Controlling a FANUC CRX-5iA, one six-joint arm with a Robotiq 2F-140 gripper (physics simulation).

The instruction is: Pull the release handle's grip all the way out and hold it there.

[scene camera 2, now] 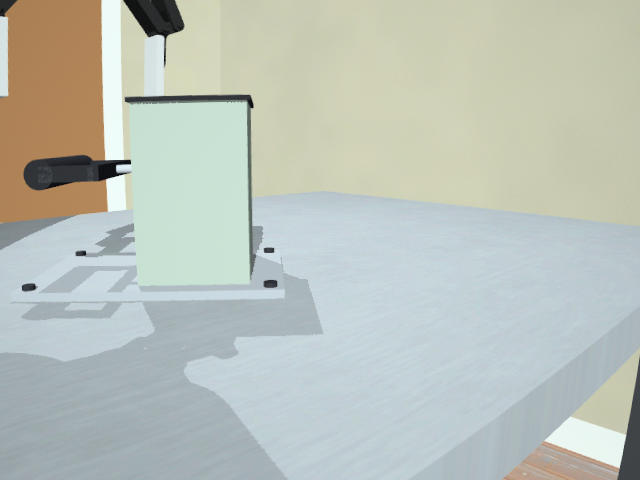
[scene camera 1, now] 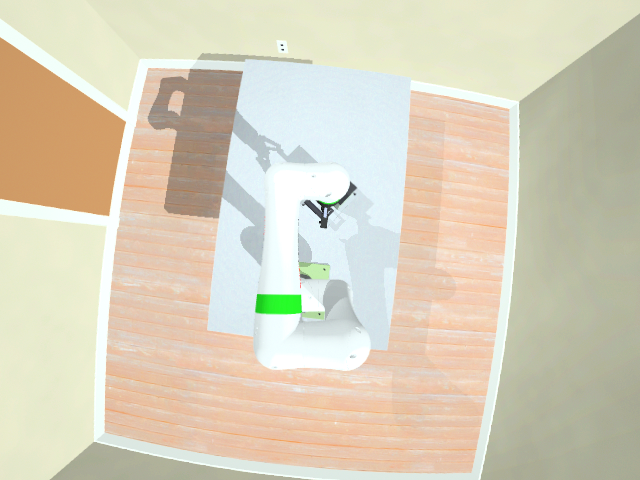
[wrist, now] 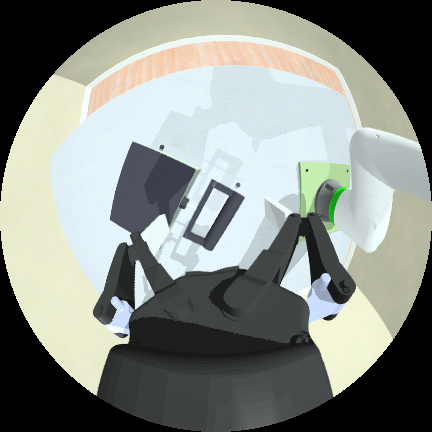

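Observation:
The release handle's grip [scene camera 2: 59, 169] [wrist: 226, 223] is a black rectangular loop on a short pale rod. It stands out from the side of a pale green box [scene camera 2: 191, 191] with a dark top [wrist: 145, 180]; a dark corner of the box [scene camera 1: 350, 191] shows past the arm. A narrow gap lies between grip and box in the wrist view. My gripper [scene camera 2: 79, 60] [wrist: 214, 214] is open and empty, above the grip, with its pads wide to either side. In scene camera 2, one pad is above the box's top level and the other is higher than the grip at the far left.
The box stands on a pale base plate [scene camera 2: 206, 294] with dark bolts, on a grey table [scene camera 1: 372, 113] [scene camera 2: 439, 310] [wrist: 275, 100]. The white arm [scene camera 1: 281, 232] [wrist: 390, 160] hides much of the fixture in scene camera 1. Its green mounting plate [scene camera 1: 315, 269] [wrist: 315, 172] is also on the table.

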